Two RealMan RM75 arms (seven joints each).
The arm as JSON. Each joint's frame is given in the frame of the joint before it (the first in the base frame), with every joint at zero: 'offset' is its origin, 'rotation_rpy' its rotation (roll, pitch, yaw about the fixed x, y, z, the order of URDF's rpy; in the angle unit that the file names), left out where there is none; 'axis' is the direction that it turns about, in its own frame. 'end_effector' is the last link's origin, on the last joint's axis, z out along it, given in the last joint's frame.
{
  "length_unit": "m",
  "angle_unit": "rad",
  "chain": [
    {
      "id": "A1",
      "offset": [
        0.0,
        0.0,
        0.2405
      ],
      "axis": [
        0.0,
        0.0,
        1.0
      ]
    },
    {
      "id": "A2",
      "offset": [
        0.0,
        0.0,
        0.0
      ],
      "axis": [
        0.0,
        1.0,
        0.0
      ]
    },
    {
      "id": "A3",
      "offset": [
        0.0,
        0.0,
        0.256
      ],
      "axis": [
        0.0,
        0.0,
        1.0
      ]
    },
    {
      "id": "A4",
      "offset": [
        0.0,
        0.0,
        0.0
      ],
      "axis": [
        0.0,
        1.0,
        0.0
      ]
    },
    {
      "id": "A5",
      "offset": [
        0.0,
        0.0,
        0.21
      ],
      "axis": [
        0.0,
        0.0,
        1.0
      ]
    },
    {
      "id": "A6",
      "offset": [
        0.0,
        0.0,
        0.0
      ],
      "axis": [
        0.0,
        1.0,
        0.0
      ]
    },
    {
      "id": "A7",
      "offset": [
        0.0,
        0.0,
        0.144
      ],
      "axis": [
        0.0,
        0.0,
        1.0
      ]
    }
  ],
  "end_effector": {
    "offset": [
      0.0,
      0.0,
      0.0
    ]
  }
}
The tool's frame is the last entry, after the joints.
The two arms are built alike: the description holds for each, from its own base.
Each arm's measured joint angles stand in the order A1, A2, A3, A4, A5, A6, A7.
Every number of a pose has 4 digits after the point. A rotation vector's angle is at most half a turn.
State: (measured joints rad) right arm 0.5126 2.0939 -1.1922 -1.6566 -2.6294 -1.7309 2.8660; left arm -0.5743 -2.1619 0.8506 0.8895 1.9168 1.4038 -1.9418
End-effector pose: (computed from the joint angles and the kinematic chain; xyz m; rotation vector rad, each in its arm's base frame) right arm 0.1755 0.3383 0.0659 -2.2642 1.3014 -0.2498; left arm -0.1973 0.3681 -0.0056 -2.5952 -1.0490 -0.7924
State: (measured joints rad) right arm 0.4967 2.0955 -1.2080 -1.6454 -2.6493 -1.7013 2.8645; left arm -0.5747 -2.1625 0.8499 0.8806 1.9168 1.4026 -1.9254
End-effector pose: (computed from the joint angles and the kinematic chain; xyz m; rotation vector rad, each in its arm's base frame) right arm 0.1823 0.3389 0.0634 -2.2415 1.3006 -0.2629; left arm -0.1983 0.3676 -0.0073 -2.5999 -1.0382 -0.7902
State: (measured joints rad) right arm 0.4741 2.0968 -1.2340 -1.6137 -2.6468 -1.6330 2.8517; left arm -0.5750 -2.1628 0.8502 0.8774 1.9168 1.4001 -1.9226
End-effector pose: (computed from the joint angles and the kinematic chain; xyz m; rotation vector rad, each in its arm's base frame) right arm 0.1901 0.3417 0.0561 -2.2358 1.2880 -0.2489; left arm -0.1986 0.3676 -0.0080 -2.5992 -1.0383 -0.7894
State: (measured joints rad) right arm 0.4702 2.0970 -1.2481 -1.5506 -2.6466 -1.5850 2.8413; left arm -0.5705 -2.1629 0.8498 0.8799 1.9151 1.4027 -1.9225
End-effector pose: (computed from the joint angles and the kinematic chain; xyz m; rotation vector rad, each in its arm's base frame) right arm 0.2003 0.3446 0.0464 -2.2348 1.3093 -0.2598; left arm -0.1996 0.3667 -0.0074 -2.5973 -1.0404 -0.7915
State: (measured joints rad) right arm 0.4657 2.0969 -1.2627 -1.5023 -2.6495 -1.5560 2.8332; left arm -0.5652 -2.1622 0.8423 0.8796 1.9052 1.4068 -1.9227
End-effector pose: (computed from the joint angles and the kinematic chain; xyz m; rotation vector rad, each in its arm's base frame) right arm 0.2093 0.3447 0.0382 -2.2359 1.3284 -0.2828; left arm -0.2011 0.3660 -0.0054 -2.5857 -1.0487 -0.8100
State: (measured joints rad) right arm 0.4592 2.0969 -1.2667 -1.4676 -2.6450 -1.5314 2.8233; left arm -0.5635 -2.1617 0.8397 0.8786 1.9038 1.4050 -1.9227
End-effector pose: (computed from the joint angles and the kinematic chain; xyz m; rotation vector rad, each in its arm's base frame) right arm 0.2166 0.3445 0.0332 -2.2354 1.3452 -0.2876; left arm -0.2021 0.3661 -0.0048 -2.5793 -1.0526 -0.8125
